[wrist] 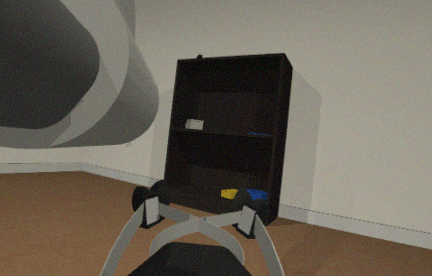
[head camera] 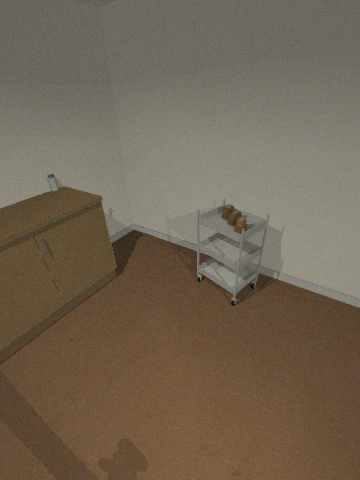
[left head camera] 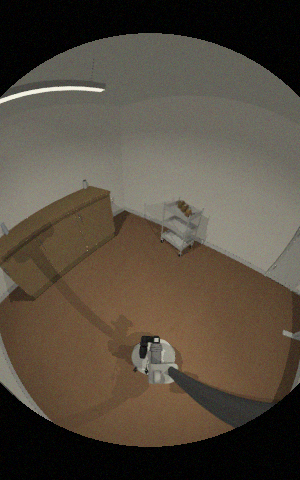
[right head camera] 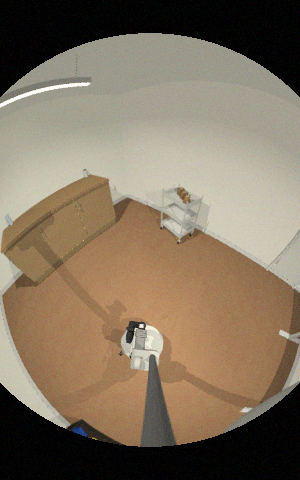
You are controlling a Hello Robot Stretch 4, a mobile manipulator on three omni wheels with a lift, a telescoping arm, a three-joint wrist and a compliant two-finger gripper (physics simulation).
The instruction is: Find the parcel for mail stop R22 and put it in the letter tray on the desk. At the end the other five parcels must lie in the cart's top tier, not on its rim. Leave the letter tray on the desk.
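Places are measured from the robot's base along level axes (x ahead, y left, z up), in metres.
Where they show: gripper, fingertip midpoint: (wrist: pixel 200 200) (left head camera: pixel 140 372) (right head camera: pixel 125 357).
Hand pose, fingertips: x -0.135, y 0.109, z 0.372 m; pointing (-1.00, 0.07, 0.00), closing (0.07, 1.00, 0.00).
Note:
After its pixels a point has its place.
A light grey three-tier cart (head camera: pixel 239 265) @[x 1.421, y -0.417, z 0.438 m] (left head camera: pixel 162 225) @[x 1.762, y -0.134, z 0.327 m] (right head camera: pixel 162 212) @[x 1.756, y -0.128, z 0.328 m] stands near the wall, right of the corner. Several small brown parcels stand in a row in its top tier, among them a rear parcel (head camera: pixel 227 212) @[x 1.794, y -0.375, z 0.706 m], a middle parcel (head camera: pixel 234 218) @[x 1.681, y -0.410, z 0.706 m] and a front parcel (head camera: pixel 241 224) @[x 1.575, y -0.440, z 0.707 m]. Their labels are too small to read, and I cannot count them surely. My gripper (wrist: pixel 200 200) @[x -0.134, y 0.109, z 0.372 m] is open and empty in the wrist view, far from the cart. A white foot (left head camera: pixel 291 334) (right head camera: pixel 290 335), seemingly the desk's, shows at the right edge. The letter tray does not show.
A wooden cabinet (head camera: pixel 82 250) @[x 1.610, y 0.851, z 0.501 m] (left head camera: pixel 92 225) @[x 1.528, y 0.909, z 0.471 m] (right head camera: pixel 90 215) @[x 1.492, y 0.933, z 0.446 m] stands at the left with cylindrical items on top. A dark bookcase (wrist: pixel 283 135) @[x -1.548, y 0.722, z 0.538 m] with a white box (wrist: pixel 194 124) @[x -1.800, y 0.132, z 0.559 m], a yellow item (wrist: pixel 229 193) @[x -1.630, y 0.416, z 0.108 m] and a blue item (wrist: pixel 257 194) @[x -1.514, y 0.577, z 0.138 m] stands against a wall. A door (right head camera: pixel 290 260) @[x 0.790, y -2.278, z 0.425 m] is at the right.

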